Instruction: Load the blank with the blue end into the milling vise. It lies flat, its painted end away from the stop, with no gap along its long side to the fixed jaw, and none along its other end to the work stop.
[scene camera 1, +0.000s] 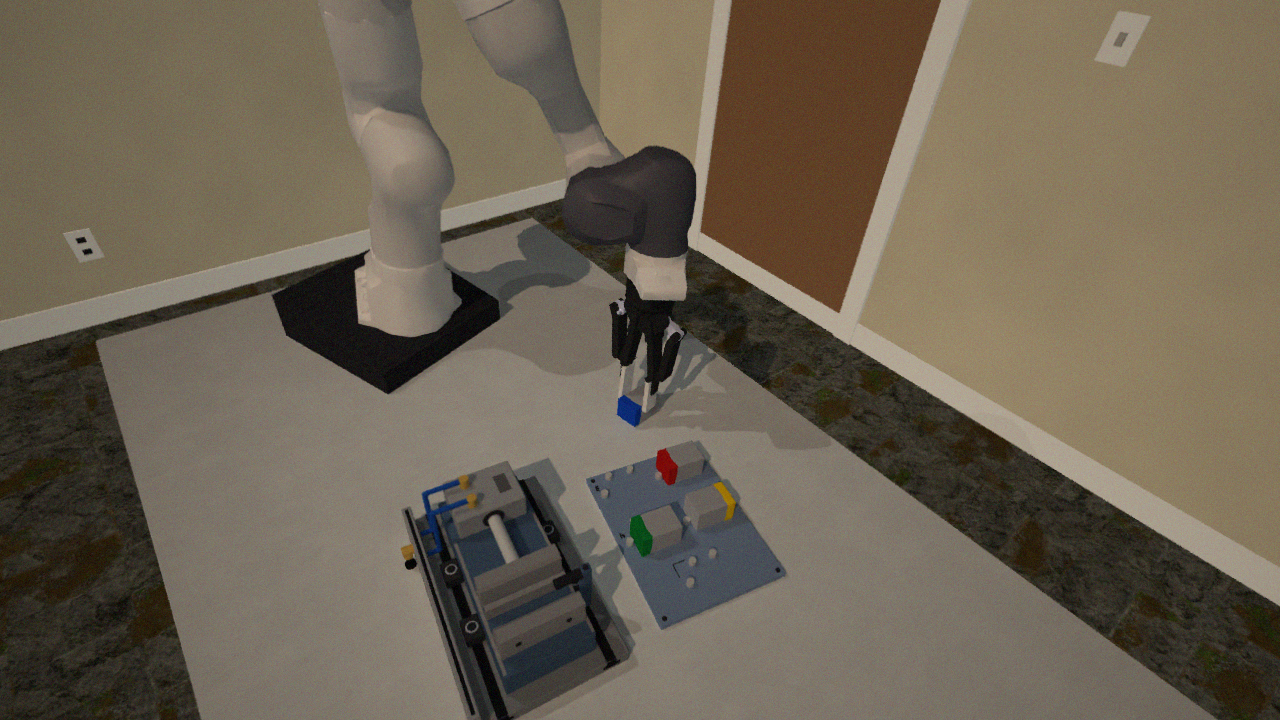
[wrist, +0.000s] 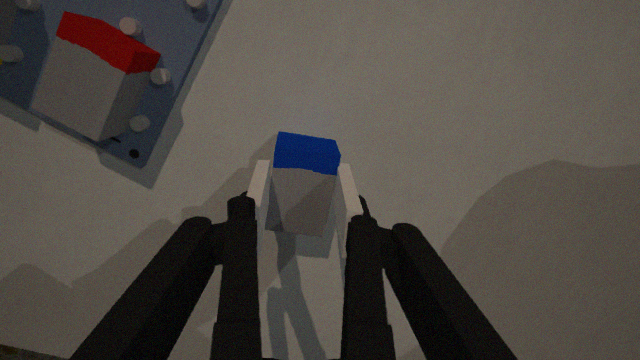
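The grey blank with the blue end (scene camera 1: 629, 410) (wrist: 305, 192) is held between the pale fingertips of my gripper (scene camera 1: 635, 390) (wrist: 302, 180), which is shut on it. In the wrist view its blue end points to the top of the picture, beyond the fingertips. The gripper holds it above the table, behind the blue board in the scene view. The milling vise (scene camera 1: 528, 573) stands at the front left in the scene view, with its two jaw plates apart and the space between them showing no blank. I cannot tell which part is the work stop.
The blue board (scene camera 1: 733, 573) (wrist: 170, 107) carries blanks with a red end (scene camera 1: 684, 459) (wrist: 82, 85), a yellow end (scene camera 1: 708, 505) and a green end (scene camera 1: 660, 526), among several pale pegs. Blue hoses (scene camera 1: 429, 514) rise at the vise's rear left. The black robot base (scene camera 1: 313, 333) stands behind.
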